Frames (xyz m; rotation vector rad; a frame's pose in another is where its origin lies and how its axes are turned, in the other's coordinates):
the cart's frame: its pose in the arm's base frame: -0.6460 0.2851 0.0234 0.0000 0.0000 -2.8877
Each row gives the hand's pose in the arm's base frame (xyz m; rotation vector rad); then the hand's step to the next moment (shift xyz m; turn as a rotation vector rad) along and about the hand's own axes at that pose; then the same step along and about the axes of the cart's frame.
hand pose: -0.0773 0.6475 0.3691 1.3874 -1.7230 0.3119
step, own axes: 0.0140 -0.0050 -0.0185 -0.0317 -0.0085 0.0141
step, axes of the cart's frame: -0.0131 0.0021 0.0197 -0.0029 -0.0083 -0.0346
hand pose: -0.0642 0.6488 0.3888 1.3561 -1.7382 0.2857
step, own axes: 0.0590 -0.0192 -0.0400 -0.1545 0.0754 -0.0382
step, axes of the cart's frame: -0.0296 0.0289 0.0611 0.0046 -0.1620 -0.0689
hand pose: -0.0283 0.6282 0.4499 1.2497 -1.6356 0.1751
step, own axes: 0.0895 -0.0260 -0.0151 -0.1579 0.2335 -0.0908
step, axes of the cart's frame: -0.0196 0.0657 0.0649 0.0660 -0.2879 0.0214
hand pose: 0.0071 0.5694 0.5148 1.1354 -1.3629 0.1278
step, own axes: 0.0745 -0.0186 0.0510 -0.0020 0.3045 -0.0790
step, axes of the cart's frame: 0.0227 0.0802 0.0394 0.0897 -0.2387 0.1842
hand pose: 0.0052 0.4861 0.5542 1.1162 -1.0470 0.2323
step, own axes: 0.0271 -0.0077 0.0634 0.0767 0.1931 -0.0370
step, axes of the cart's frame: 0.0326 0.0581 0.0192 0.0331 -0.1078 0.1784
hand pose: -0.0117 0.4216 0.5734 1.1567 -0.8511 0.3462
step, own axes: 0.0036 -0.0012 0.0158 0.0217 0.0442 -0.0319
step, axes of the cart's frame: 0.0071 0.0140 0.0041 -0.0094 -0.0414 0.0405
